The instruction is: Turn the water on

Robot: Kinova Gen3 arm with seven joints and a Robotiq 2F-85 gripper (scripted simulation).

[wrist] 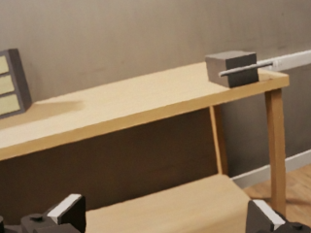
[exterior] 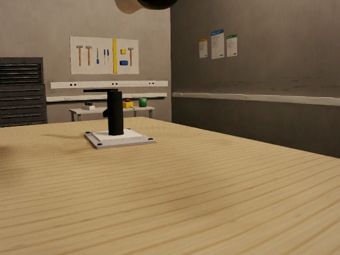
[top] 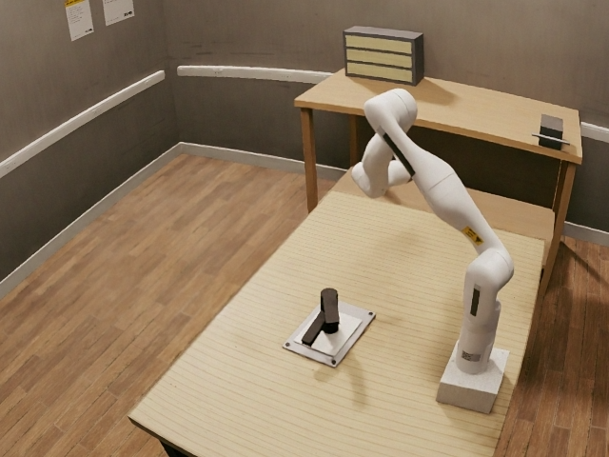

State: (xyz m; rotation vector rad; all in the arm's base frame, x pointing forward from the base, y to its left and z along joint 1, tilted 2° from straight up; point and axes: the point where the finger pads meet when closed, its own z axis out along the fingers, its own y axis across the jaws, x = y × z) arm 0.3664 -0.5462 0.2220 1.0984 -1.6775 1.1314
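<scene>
Right now my hand is 58 cm to the right of the flat lever, 13 cm above it and 2 cm short of it. Round my hand: tap 55 cm to the left, 18 cm below, 4 cm ahead.
</scene>
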